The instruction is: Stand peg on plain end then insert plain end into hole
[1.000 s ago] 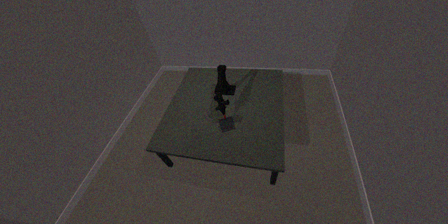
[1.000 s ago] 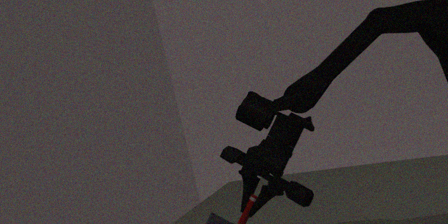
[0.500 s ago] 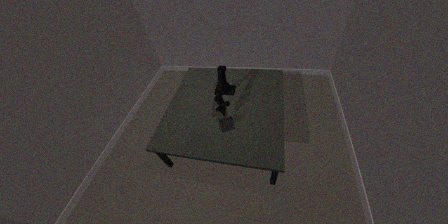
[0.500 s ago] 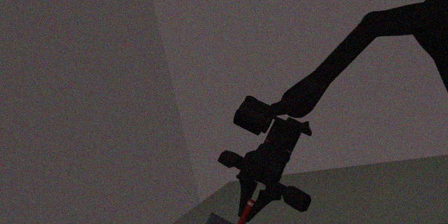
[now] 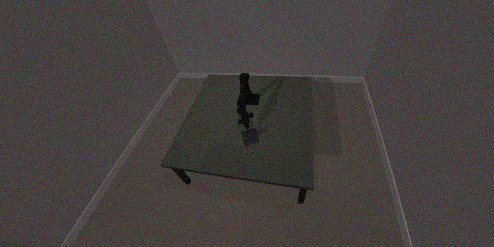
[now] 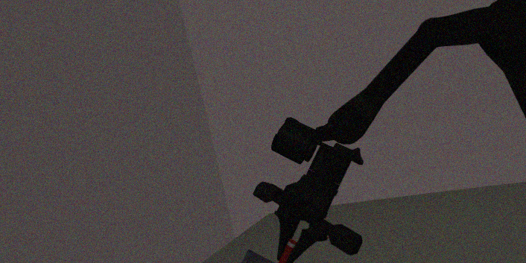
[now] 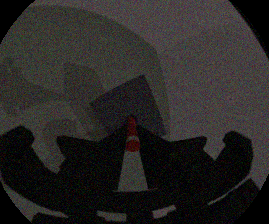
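The sloped panel is 40 mm below my gripper tip, 30 mm ahead of it and 20 mm to the left of it. From my gripper tip the other things lie so: peg 10 mm to the right, 10 mm behind, 10 mm above.
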